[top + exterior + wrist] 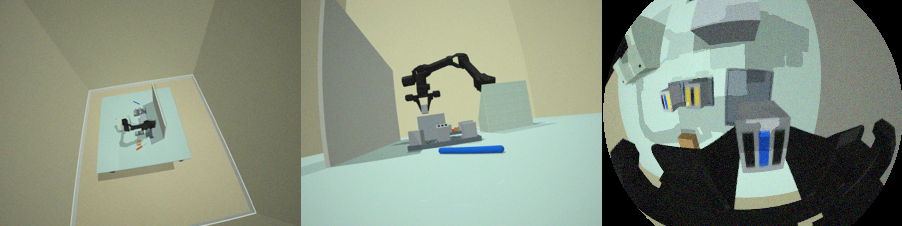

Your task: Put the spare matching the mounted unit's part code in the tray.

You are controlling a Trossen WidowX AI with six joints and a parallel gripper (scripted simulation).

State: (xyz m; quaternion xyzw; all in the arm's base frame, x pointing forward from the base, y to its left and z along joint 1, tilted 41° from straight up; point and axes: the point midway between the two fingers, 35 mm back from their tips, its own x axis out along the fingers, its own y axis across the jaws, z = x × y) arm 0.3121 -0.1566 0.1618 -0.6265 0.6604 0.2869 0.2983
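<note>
My gripper tip is 14 cm above the dark grey tray and 1 cm past it. The rest, counted from my gripper tip: partition wall: 20 cm to the left, 20 cm ahead, 8 cm above; mounted unit: 22 cm to the left, 9 cm below, 3 cm behind; tan block: 18 cm behind, 13 cm below, 11 cm to the right.
</note>
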